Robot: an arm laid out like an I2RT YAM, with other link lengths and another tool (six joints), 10 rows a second.
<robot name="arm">
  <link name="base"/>
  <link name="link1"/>
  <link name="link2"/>
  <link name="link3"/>
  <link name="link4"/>
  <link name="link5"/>
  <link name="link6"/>
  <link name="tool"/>
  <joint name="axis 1" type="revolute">
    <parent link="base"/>
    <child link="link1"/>
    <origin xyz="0 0 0.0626" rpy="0 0 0"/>
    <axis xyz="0 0 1"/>
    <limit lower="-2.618" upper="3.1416"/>
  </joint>
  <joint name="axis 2" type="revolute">
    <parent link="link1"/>
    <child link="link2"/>
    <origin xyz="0.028 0.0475 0.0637" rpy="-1.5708 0 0"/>
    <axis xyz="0 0 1"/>
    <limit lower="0" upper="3.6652"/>
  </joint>
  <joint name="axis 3" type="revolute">
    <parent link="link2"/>
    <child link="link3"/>
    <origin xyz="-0.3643 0 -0.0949" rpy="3.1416 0 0"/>
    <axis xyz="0 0 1"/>
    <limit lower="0" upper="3.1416"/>
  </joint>
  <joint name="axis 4" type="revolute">
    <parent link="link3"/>
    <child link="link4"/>
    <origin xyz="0.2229 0.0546 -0.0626" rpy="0 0 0"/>
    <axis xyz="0 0 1"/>
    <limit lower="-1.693" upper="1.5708"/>
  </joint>
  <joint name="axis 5" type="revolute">
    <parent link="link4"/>
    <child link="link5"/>
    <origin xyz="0.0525 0.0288 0.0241" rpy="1.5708 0 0"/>
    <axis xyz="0 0 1"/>
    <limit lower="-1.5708" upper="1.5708"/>
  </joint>
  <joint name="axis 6" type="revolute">
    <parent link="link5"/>
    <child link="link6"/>
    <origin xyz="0.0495 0 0.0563" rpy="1.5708 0 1.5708"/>
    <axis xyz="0 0 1"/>
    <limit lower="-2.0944" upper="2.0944"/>
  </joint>
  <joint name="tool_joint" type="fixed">
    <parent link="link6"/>
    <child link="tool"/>
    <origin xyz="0.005 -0.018 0.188" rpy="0.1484 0 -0.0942"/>
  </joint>
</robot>
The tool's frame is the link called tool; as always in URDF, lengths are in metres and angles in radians.
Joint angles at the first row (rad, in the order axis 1, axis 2, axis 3, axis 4, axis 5, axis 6):
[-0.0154 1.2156 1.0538 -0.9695 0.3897 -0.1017]
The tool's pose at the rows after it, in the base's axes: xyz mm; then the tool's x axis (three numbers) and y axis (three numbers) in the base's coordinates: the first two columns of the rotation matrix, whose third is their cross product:
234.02 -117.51 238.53 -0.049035 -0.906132 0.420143 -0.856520 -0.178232 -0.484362
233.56 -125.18 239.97 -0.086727 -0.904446 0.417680 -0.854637 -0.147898 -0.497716
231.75 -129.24 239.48 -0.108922 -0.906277 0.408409 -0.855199 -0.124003 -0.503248
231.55 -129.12 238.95 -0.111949 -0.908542 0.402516 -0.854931 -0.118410 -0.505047
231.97 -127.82 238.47 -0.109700 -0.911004 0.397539 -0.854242 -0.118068 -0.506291
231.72 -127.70 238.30 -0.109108 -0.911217 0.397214 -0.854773 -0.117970 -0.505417
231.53 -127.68 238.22 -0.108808 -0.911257 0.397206 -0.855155 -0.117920 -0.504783
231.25 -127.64 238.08 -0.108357 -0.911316 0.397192 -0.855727 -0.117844 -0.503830
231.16 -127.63 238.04 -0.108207 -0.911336 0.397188 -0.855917 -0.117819 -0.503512
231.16 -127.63 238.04 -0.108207 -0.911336 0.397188 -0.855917 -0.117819 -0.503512
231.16 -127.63 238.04 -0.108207 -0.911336 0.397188 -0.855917 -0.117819 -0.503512
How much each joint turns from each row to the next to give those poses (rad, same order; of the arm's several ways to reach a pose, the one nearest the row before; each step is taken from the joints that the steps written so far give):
[-0.0493 0.0000 0.0000 0.0160 0.0003 0.0012]
[-0.0331 0.0000 0.0000 0.0141 -0.0018 0.0027]
[-0.0275 0.0000 0.0000 0.0038 -0.0115 -0.0001]
[-0.0061 0.0000 0.0000 0.0004 -0.0072 0.0001]
[0.0000 0.0000 0.0000 0.0000 -0.0061 -0.0001]
[0.0000 0.0000 0.0000 -0.0011 -0.0004 0.0001]
[0.0000 0.0000 0.0000 -0.0008 0.0000 -0.0001]
[0.0000 0.0000 0.0000 -0.0011 0.0000 0.0000]
[0.0000 0.0000 0.0000 -0.0004 0.0000 0.0000]
[0.0000 0.0000 0.0000 0.0000 0.0000 0.0000]
[0.0000 0.0000 0.0000 0.0000 0.0000 0.0000]

